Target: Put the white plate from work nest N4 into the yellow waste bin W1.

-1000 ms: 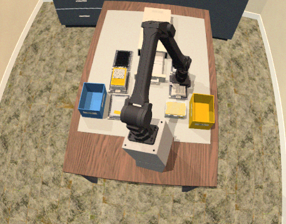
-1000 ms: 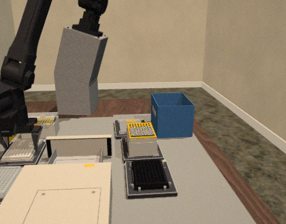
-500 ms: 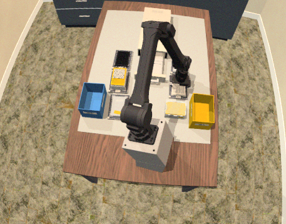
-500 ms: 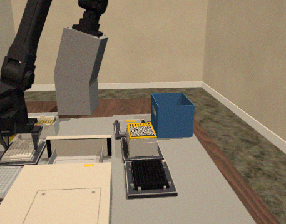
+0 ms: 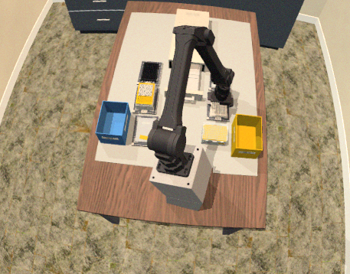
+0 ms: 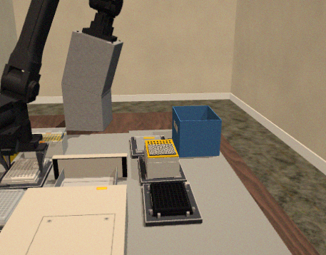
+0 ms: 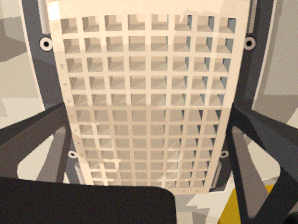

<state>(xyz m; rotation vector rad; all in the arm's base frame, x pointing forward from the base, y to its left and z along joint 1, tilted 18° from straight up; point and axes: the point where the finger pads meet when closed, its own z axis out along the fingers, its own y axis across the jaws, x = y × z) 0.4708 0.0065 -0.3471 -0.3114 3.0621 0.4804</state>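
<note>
Now: the white plate right at my hand. Also, from my hand: clear plate 180 mm ahead, 20 mm to the left; then yellow waste bin 170 mm to the right, 150 mm behind, 20 mm above; then dark nest 20 mm below.
</note>
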